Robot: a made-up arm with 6 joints.
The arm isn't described. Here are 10 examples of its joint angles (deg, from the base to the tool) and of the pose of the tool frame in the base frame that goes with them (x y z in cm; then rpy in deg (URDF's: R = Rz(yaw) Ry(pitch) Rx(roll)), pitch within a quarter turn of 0, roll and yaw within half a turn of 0).
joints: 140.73 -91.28 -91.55 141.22 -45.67 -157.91
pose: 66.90 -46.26 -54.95 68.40 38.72 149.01
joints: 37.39 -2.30 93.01 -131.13 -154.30 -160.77
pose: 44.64 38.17 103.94 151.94 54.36 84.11
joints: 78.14 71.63 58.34 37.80 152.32 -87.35
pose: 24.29 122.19 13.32 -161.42 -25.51 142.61
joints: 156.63 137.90 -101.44 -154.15 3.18 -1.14
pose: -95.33 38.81 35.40 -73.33 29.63 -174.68
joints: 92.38 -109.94 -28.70 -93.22 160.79 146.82
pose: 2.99 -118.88 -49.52 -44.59 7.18 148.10
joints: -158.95 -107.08 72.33 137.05 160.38 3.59
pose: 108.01 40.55 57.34 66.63 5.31 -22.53
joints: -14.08 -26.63 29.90 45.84 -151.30 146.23
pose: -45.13 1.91 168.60 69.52 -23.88 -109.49
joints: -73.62 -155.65 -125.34 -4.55 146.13 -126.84
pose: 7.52 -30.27 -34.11 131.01 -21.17 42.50
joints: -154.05 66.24 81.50 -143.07 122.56 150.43
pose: -100.64 -44.66 9.81 -92.85 -35.34 -29.98
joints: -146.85 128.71 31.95 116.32 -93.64 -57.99
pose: -75.82 -36.11 -88.07 7.60 -49.09 -178.73
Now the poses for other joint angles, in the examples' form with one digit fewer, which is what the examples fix.
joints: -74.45 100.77 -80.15 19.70 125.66 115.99
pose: 23.6 -99.8 76.3 119.3 20.8 -168.6
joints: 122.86 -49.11 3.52 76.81 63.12 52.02
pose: 59.4 -98.6 136.2 -90.7 -62.5 45.4
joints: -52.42 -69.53 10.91 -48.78 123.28 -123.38
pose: -86.7 104.6 93.8 -10.7 -7.3 -0.8
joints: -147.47 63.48 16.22 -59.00 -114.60 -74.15
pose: -112.6 -77.8 84.2 -108.5 66.0 -45.2
